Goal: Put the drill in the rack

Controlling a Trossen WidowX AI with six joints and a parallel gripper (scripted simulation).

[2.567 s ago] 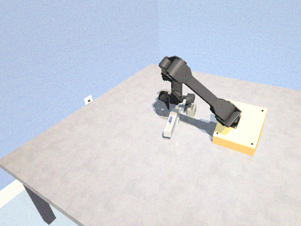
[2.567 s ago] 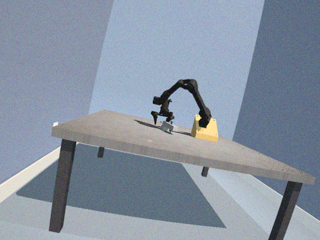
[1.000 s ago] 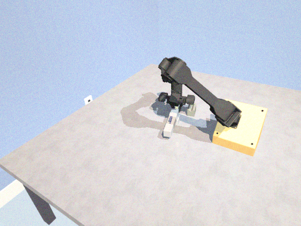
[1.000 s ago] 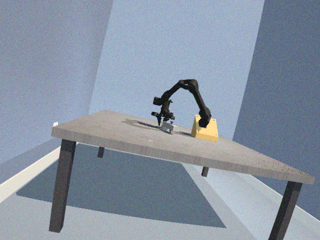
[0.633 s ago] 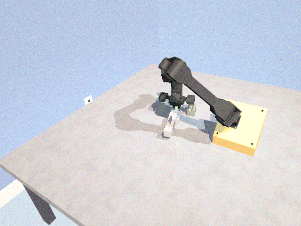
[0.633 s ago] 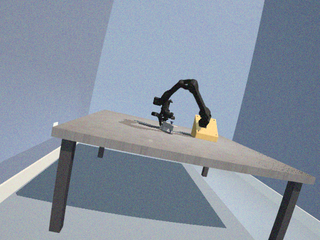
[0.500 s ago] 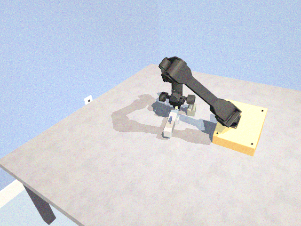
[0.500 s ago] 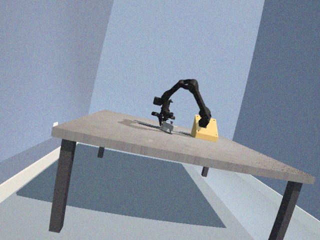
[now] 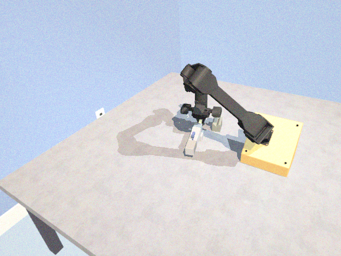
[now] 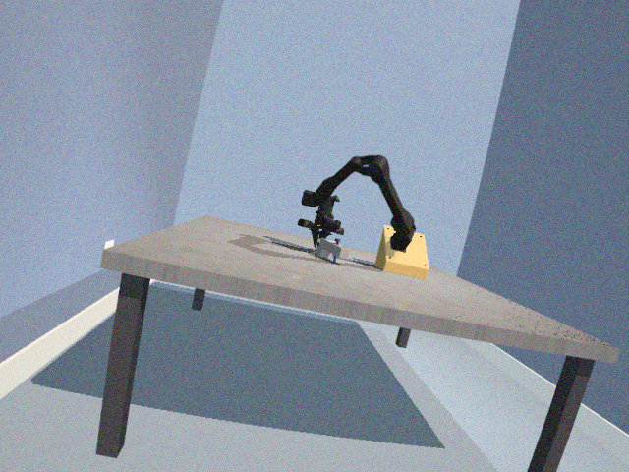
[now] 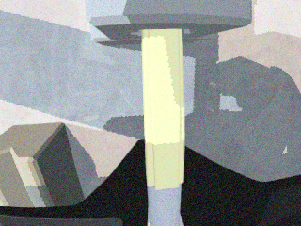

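The housing lies 4 cm behind my gripper tip, 14 cm to the left of it and 2 cm above it. From my gripper tip the other things lie so: drill: 1 cm behind, 4 cm to the left, 3 cm above; blue key: 5 cm behind, 16 cm to the left, 3 cm above.
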